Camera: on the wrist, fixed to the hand. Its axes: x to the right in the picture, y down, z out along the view.
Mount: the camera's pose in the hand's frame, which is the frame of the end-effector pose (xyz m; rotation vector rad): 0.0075 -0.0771 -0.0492 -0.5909 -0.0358 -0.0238
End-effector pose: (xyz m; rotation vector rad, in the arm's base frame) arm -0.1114 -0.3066 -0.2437 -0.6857 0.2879 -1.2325
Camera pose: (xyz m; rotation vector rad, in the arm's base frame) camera -0.1952 -0.3423 -0.2324 -1.2187 0.6279 -1.1589
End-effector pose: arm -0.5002 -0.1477 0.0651 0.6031 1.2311 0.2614
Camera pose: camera -0.5538 -0.1927 0.0058 0.0807 1.0559 0.5659
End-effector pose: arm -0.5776 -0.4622 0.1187 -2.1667 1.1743 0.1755
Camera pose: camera -0.5215 -0.4679 0.1911 -2.6639 1.1774 0.6140
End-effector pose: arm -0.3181 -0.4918 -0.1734 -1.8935 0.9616 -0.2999
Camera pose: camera -0.3030 -0.5110 -0.0849 -2.4332 1.0825 0.0144
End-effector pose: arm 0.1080 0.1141 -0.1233 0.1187 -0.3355 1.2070
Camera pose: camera 0.1915 0.1065 -0.1607 -0.3666 -0.7053 1.0402
